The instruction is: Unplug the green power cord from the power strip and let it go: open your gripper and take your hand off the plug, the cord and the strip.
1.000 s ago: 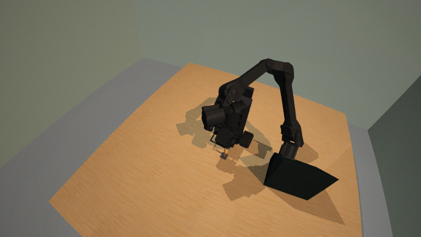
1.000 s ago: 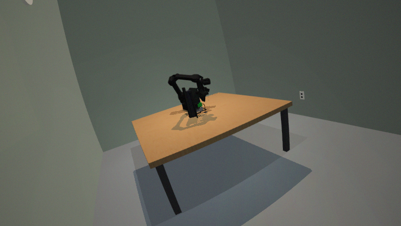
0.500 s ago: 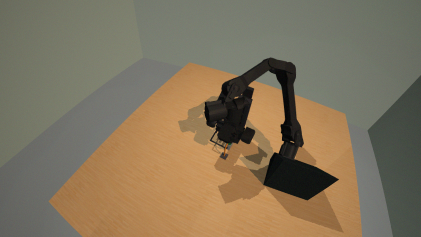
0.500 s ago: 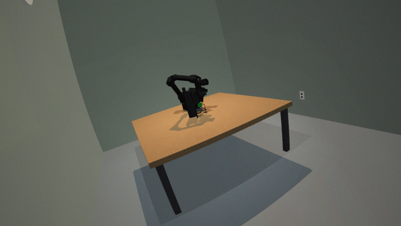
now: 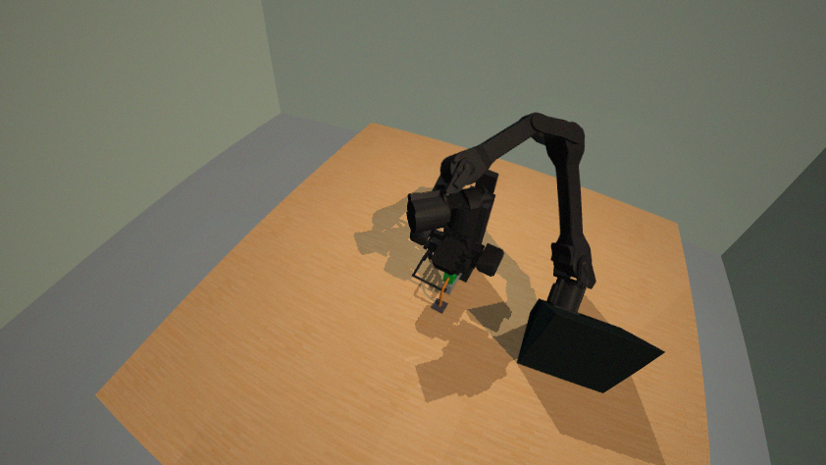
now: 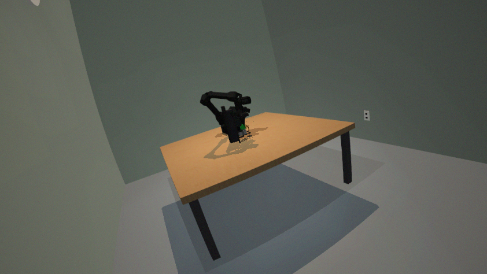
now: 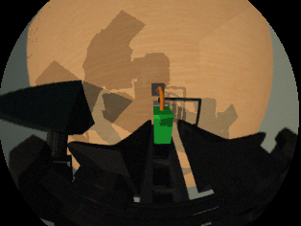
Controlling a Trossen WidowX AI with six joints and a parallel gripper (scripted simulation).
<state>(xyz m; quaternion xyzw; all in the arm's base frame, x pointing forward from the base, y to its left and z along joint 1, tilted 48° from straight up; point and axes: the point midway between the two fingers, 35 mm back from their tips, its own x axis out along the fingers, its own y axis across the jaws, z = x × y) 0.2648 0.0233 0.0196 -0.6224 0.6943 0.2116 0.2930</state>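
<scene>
Right now the green plug is 3 cm to the right of my gripper tip and 1 cm below it. From my gripper tip the other things lie so: grey block: 11 cm below, 3 cm to the left.
</scene>
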